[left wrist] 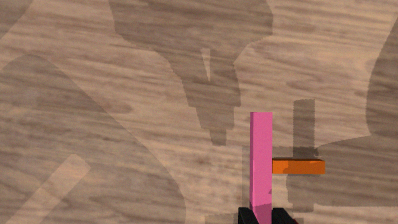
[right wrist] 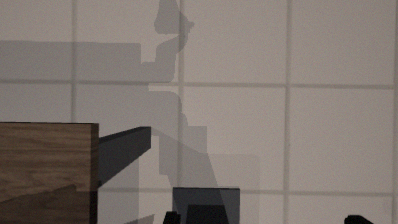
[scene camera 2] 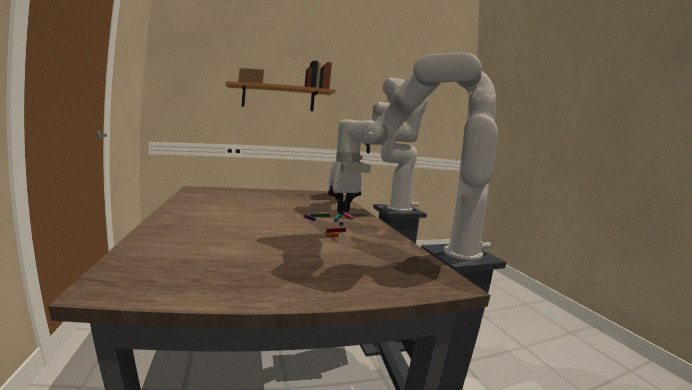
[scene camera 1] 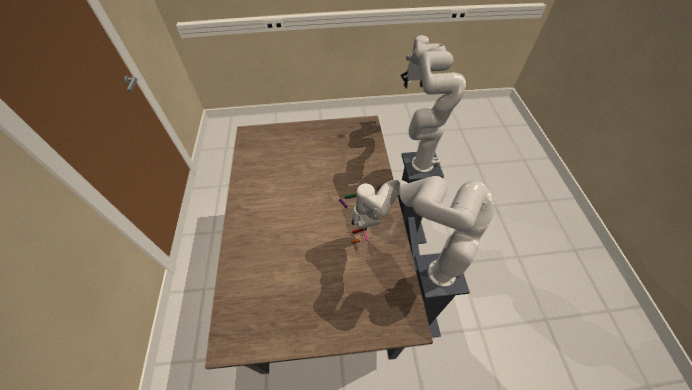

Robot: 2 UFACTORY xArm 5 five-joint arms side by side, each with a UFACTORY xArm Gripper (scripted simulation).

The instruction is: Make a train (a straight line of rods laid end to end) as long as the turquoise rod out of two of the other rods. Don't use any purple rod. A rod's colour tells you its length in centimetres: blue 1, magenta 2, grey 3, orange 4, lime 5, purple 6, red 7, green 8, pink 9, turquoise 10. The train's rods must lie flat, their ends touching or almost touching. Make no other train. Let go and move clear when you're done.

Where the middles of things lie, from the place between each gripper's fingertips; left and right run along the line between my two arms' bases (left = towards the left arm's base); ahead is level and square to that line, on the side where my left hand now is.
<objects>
My left gripper (scene camera 2: 343, 213) is now 80 mm above the orange rod (left wrist: 279, 165), 30 mm to the right of it and 30 mm short of it.
I see the orange rod 350 mm ahead of my right hand, 890 mm to the left of it and 240 mm below it.
</objects>
